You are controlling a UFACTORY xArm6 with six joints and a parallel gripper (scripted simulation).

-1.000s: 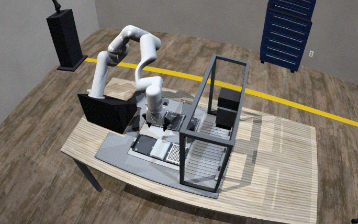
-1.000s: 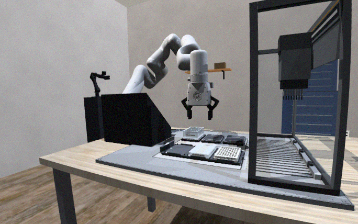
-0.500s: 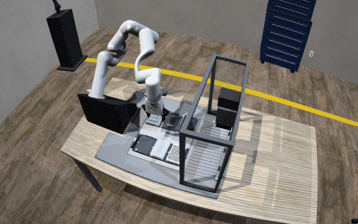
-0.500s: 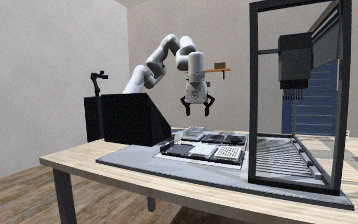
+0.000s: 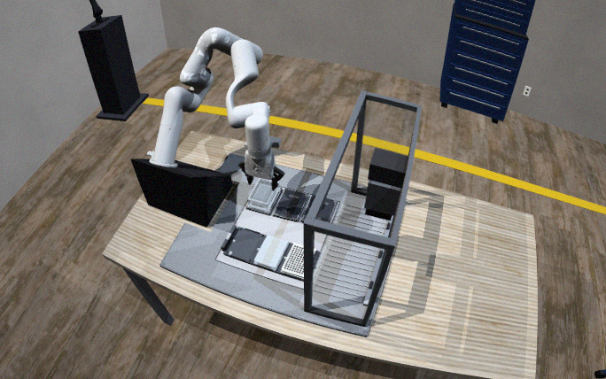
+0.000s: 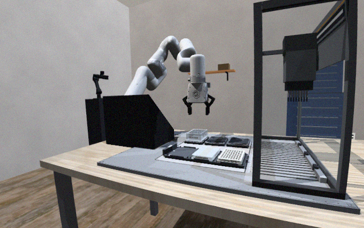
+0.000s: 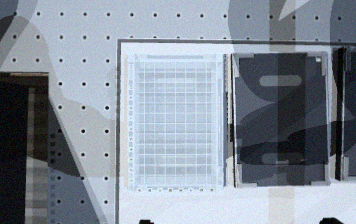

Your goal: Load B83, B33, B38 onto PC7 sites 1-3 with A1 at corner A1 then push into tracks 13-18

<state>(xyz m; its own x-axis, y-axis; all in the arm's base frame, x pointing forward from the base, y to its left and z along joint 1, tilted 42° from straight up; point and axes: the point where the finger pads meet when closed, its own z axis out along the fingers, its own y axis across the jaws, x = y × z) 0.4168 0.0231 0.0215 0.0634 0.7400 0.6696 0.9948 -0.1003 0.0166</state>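
The deep-well block B83 is 130 mm below my hand, 60 mm to the left of it and 30 mm behind it. From my hand the other things lie so: nest s2: 160 mm below, 80 mm ahead, 60 mm to the left; then nest s3: 200 mm ahead, 160 mm below, 60 mm to the left; then dark carrier PC7: 180 mm to the right, 150 mm below, 70 mm ahead.
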